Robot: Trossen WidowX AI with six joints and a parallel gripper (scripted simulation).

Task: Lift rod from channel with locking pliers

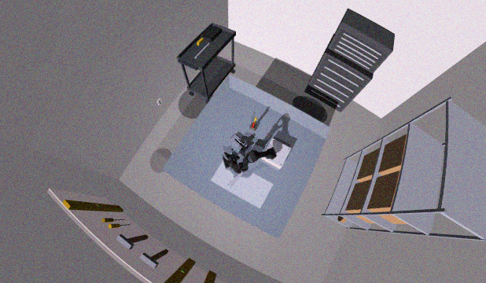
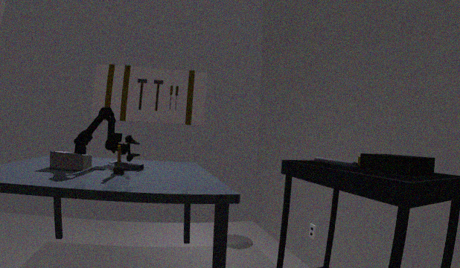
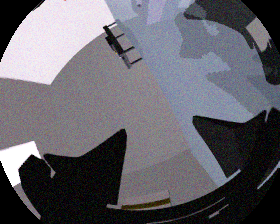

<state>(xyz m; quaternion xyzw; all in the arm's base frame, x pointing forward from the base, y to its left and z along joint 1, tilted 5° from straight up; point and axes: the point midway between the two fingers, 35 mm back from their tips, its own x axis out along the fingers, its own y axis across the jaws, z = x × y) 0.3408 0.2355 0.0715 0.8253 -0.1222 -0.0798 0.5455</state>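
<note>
The yellow handle lies 440 mm to the right of my gripper tip, 80 mm behind it and 10 mm below it. Round my gripper tip: small dark holster (420 mm to the right, 110 mm below, 80 mm behind); then grey channel block (200 mm to the right, 100 mm below, 50 mm behind); then grey strip (200 mm behind, 150 mm to the left, 110 mm below).
</note>
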